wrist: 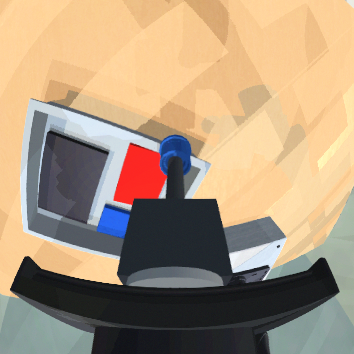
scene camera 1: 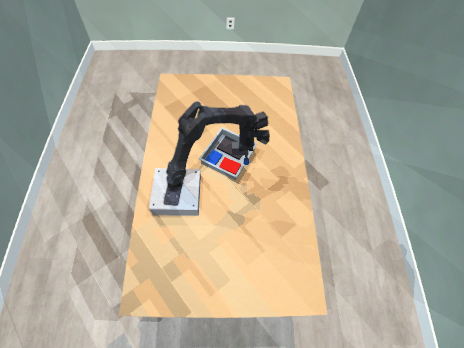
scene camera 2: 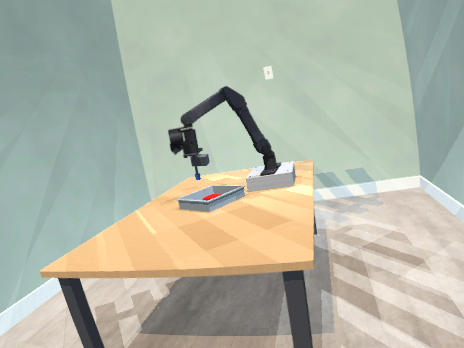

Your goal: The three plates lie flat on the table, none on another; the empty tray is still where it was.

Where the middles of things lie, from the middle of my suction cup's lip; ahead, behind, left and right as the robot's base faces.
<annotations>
I see my suction cup 10 cm past the grey tray (scene camera 2: pixel 230 193), 9 cm to the right of it and 9 cm above it. Also, from my suction cup: red plate (wrist: pixel 140 176) (10 cm below, 8 cm behind, 3 cm to the left); blue plate (wrist: pixel 113 220) (18 cm behind, 10 cm below, 7 cm to the left); dark plate (wrist: pixel 70 170) (15 cm to the left, 10 cm below, 8 cm behind).
</annotations>
